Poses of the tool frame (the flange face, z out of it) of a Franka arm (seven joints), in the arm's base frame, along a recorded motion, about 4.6 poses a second.
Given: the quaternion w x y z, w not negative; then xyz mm.
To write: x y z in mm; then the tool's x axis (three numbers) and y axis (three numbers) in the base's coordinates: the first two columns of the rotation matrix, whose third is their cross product. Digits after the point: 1 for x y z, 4 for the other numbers.
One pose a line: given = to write
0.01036 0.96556 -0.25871 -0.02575 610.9 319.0 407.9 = 610.9 319.0 407.9 0.8648 -0.5001 -0.0444 -0.4991 -0.8659 0.0333
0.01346 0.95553 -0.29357 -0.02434 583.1 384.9 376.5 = 583.1 384.9 376.5 0.8264 -0.5617 -0.0386 -0.5604 -0.8273 0.0400
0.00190 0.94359 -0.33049 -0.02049 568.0 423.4 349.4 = 568.0 423.4 349.4 0.7807 -0.6238 -0.0374 -0.6236 -0.7815 0.0171
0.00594 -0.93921 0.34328 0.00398 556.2 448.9 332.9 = 556.2 448.9 332.9 0.7643 -0.6448 -0.0116 -0.6449 -0.7642 -0.0084
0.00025 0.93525 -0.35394 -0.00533 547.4 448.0 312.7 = 547.4 448.0 312.7 0.7494 -0.6621 -0.0098 -0.6620 -0.7495 0.0042
